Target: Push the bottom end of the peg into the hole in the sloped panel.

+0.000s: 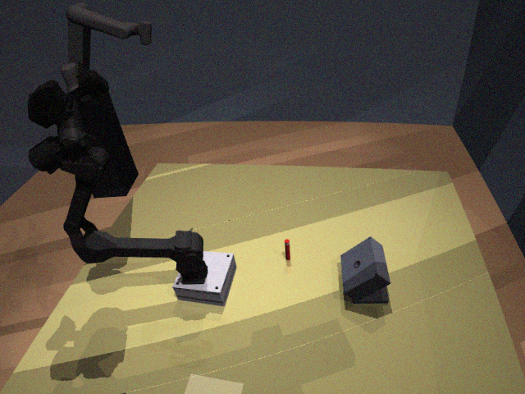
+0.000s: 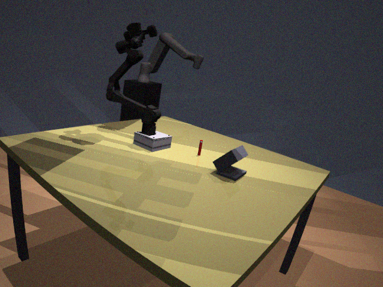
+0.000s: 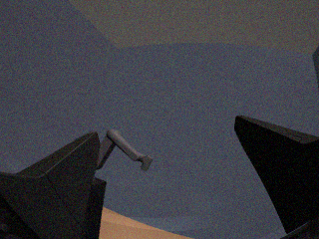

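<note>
Now: the red peg 57 cm below my gripper tip, 48 cm ahead of it and 3 cm to the right of it. From my gripper tip the other things lie so: sloped panel 68 cm ahead, 55 cm below, 14 cm to the right.
</note>
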